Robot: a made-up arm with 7 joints.
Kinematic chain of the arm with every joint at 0, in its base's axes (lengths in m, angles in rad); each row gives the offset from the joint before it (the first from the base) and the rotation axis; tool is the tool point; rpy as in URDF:
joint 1: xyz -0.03 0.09 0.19 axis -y
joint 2: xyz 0 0.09 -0.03 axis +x
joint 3: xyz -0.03 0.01 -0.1 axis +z
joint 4: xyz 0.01 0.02 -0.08 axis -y
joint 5: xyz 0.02 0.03 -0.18 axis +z
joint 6: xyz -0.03 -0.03 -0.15 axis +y
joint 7: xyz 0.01 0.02 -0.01 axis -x
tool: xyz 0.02 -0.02 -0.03 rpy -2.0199 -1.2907 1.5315
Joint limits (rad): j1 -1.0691..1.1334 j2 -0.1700..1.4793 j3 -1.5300..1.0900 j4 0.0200..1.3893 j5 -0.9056..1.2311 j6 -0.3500..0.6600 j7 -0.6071..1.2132
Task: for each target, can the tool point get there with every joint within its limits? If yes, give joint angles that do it. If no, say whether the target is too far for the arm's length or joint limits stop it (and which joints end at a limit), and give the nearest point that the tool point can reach.
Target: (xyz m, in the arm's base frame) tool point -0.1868 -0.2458 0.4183
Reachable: no: joint limits stop it (at a limit: joint 1, joint 2, joint 3, joint 4, joint 6) | nearest point -0.1822 -0.2152 0.1151 | short by 0.305 m
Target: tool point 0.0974 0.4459 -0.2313
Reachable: yes | joints -0.1508 0.1505 0.6693 0.7791 0.6774 -0.0263 0.4088
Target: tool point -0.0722 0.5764 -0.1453
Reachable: yes | joints -0.8827 0.6506 0.5398 0.8805 0.6973 0.5243 -0.1969
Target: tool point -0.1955 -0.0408 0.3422
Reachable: no: joint limits stop it (at a limit: joint 1, joint 2, joint 3, joint 4, joint 6, joint 7) | nearest point -0.1839 -0.1716 0.1137 | short by 0.264 m
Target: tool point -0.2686 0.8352 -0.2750
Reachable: no: too far | nearest point -0.2012 0.6384 -0.1436 | short by 0.246 m
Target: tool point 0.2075 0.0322 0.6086
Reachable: no: joint limits stop it (at a limit: joint 1, joint 2, joint 4, joint 5) | nearest point 0.2937 0.0490 0.4073 | short by 0.220 m
